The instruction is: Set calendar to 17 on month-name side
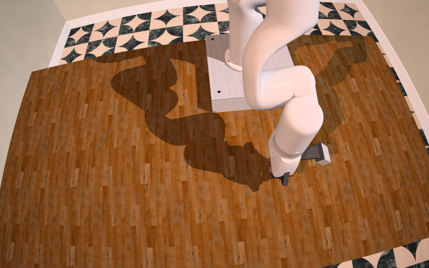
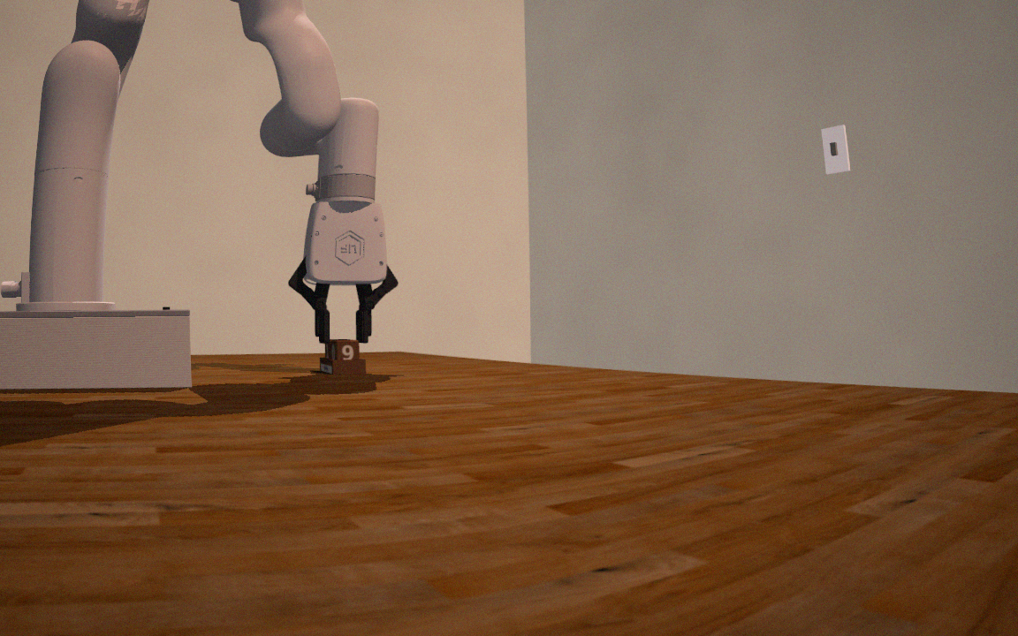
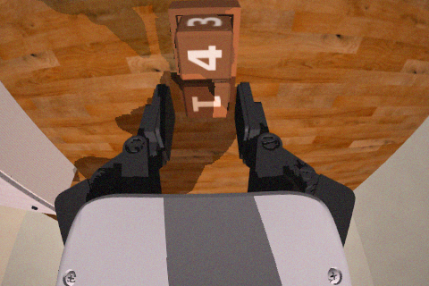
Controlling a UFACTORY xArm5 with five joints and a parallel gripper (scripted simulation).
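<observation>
Now: the brown tray 20 mm to the left of my hand and 50 mm below it.
</observation>
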